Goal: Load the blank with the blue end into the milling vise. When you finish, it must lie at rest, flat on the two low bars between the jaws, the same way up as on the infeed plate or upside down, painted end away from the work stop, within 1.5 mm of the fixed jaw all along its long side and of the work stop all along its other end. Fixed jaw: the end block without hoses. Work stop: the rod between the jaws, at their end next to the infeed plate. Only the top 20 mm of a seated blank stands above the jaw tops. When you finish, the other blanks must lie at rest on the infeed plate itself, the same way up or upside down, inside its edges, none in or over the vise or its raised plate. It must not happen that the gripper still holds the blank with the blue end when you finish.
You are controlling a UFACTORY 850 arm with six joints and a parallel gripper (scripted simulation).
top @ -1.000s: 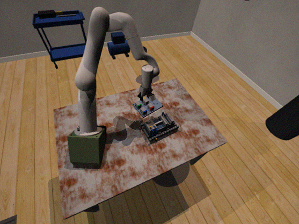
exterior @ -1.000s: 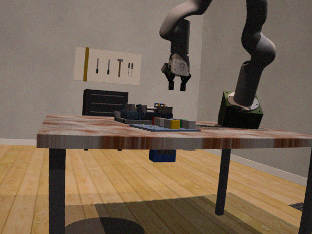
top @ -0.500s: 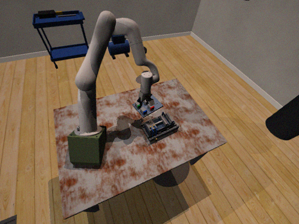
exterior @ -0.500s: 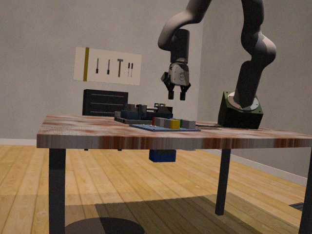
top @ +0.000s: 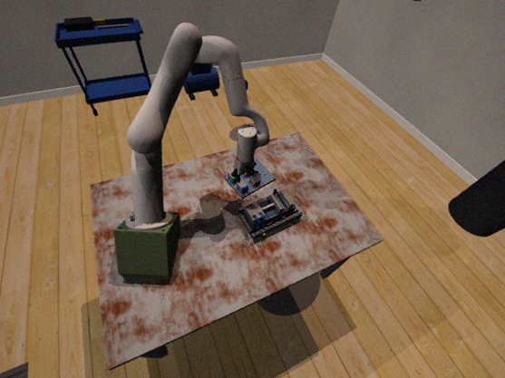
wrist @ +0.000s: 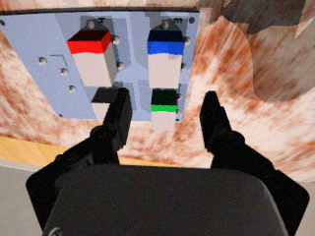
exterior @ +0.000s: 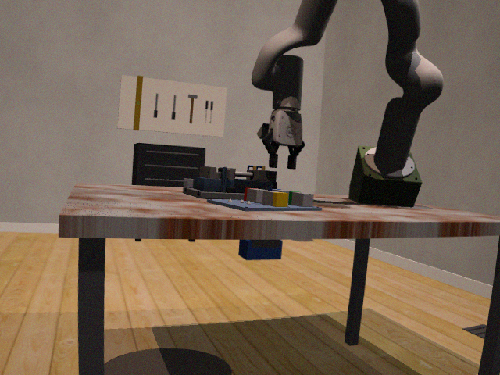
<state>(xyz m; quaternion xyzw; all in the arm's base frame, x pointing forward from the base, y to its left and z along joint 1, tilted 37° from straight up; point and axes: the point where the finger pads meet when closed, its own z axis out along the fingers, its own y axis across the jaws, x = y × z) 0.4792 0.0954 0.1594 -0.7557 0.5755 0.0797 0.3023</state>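
My hand is 100 mm above the blue-ended blank. Also, from my hand: green-ended blank 100 mm below, 90 mm to the left, 30 mm behind; red-ended blank 100 mm below, 90 mm ahead, 30 mm to the left; light blue infeed plate 120 mm below, 80 mm to the left, 70 mm ahead.
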